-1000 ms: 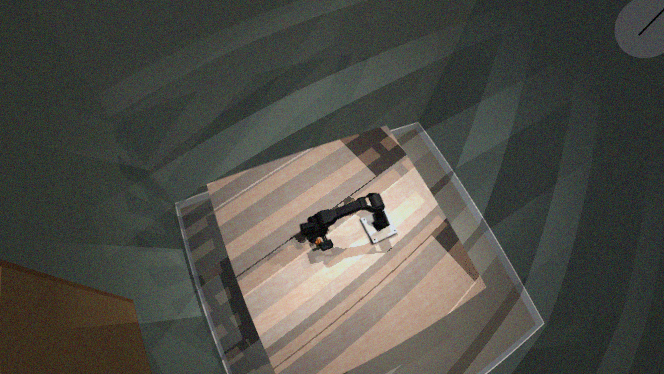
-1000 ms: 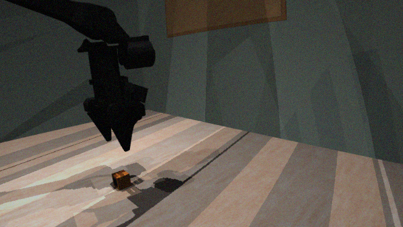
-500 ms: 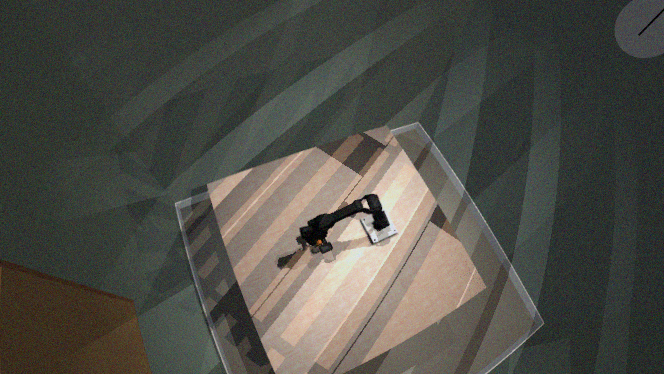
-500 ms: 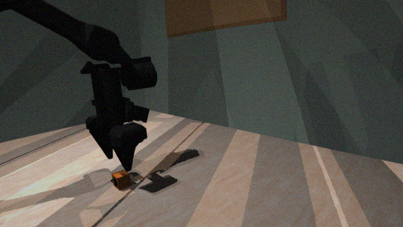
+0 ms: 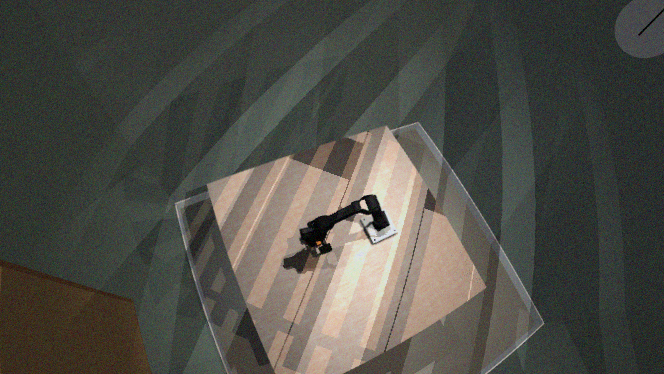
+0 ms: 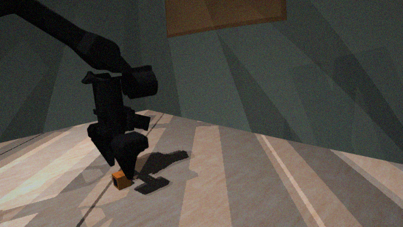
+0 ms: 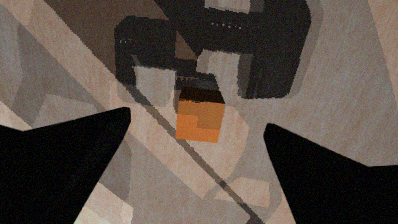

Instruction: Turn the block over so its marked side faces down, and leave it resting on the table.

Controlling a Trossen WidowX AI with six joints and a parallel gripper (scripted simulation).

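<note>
Right now the orange block is 10 mm behind my gripper tip and 20 mm below it.
</note>
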